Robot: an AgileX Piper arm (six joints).
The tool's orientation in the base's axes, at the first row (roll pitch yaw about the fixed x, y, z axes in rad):
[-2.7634 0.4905 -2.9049]
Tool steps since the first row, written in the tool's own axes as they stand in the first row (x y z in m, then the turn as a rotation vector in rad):
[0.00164 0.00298 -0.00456 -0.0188 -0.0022 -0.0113]
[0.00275 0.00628 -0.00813 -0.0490 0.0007 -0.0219]
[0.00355 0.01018 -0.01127 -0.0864 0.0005 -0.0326]
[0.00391 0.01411 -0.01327 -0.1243 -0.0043 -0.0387]
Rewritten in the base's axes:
[-0.00389 0.00364 0.00199 0.0104 0.0047 0.0188]
[-0.00683 0.00744 0.00332 0.0308 0.0164 0.0408]
[-0.00931 0.01177 0.00425 0.0574 0.0267 0.0673]
[-0.01084 0.01592 0.00444 0.0870 0.0316 0.0917]

